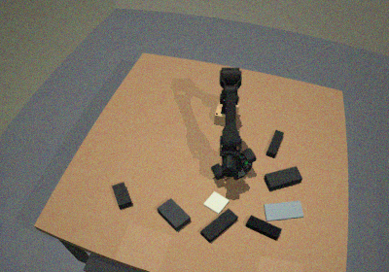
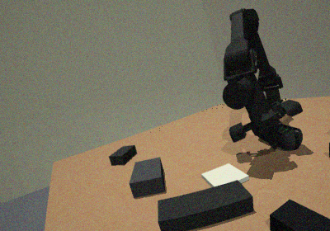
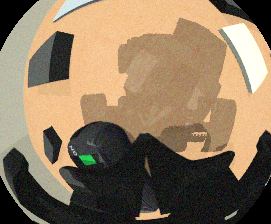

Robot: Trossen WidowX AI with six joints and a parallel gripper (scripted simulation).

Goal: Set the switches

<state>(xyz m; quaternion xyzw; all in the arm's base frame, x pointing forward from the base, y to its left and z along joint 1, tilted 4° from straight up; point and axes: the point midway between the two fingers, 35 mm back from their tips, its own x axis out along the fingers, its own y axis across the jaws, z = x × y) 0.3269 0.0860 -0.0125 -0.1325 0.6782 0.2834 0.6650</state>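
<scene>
Now: the white tile 160 mm ahead of my gripper tip and 60 mm to the right of it. Round my gripper tip: slim dark block (200 mm behind, 160 mm to the left, 10 mm above); then grey plate (230 mm to the left, 150 mm ahead).
</scene>
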